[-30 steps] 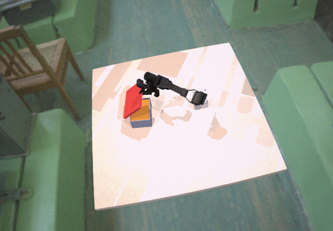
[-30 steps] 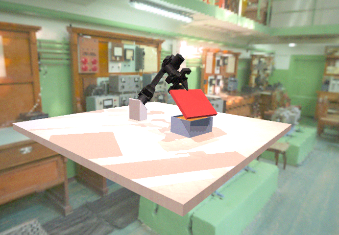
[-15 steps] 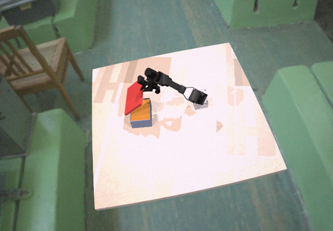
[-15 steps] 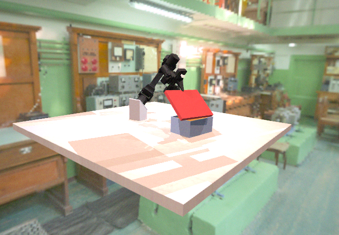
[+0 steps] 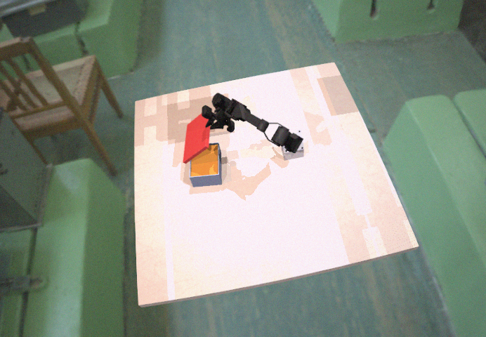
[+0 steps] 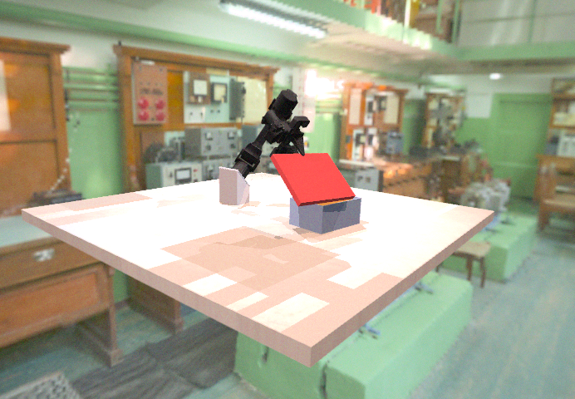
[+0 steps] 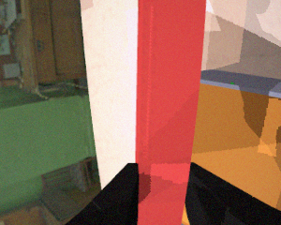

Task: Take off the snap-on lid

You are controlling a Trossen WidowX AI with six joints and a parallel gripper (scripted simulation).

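Now: gripper tip 60 mm short of the flat red lid, 20 mm to the left of it and 50 mm above it. Also, from my gripper tip: grey-blue storage box (60 mm ahead, 80 mm to the left, 180 mm below).
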